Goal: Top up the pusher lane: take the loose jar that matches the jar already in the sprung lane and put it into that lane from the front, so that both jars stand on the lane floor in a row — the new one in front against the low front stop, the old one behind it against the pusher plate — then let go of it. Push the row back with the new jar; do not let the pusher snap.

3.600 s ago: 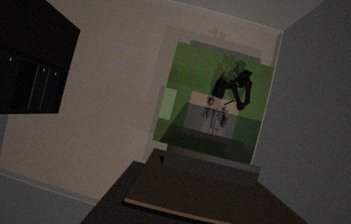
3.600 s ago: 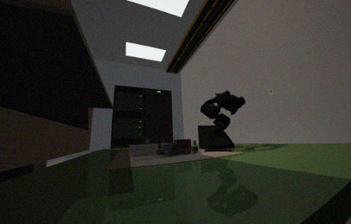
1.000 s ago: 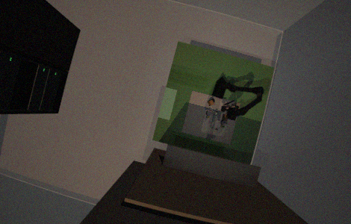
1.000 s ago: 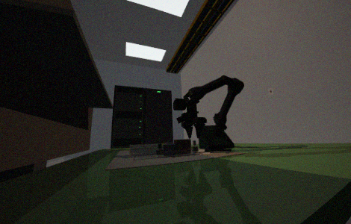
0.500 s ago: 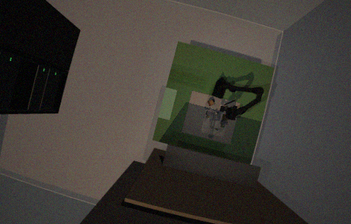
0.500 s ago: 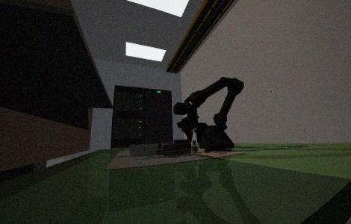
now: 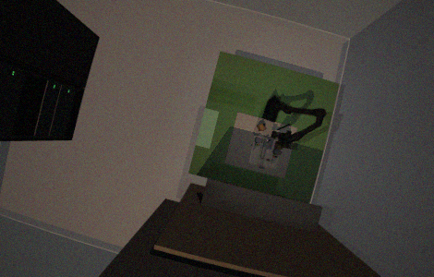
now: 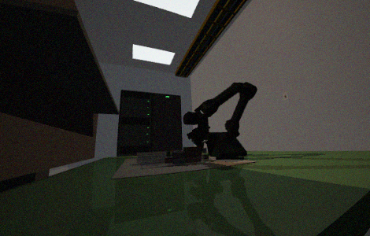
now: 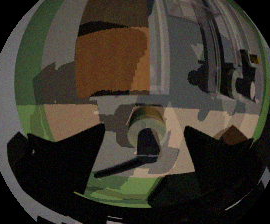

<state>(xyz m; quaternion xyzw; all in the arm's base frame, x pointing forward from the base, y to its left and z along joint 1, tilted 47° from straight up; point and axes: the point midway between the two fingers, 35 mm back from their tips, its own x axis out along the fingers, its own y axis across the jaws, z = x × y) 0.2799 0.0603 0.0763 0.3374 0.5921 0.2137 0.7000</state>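
My gripper tip is now 140 mm to the left of the tan mat, 110 mm short of it and 30 mm above it. The rest, counted from my gripper tip: lane rack (200 mm ahead, 100 mm to the right, 10 mm below).
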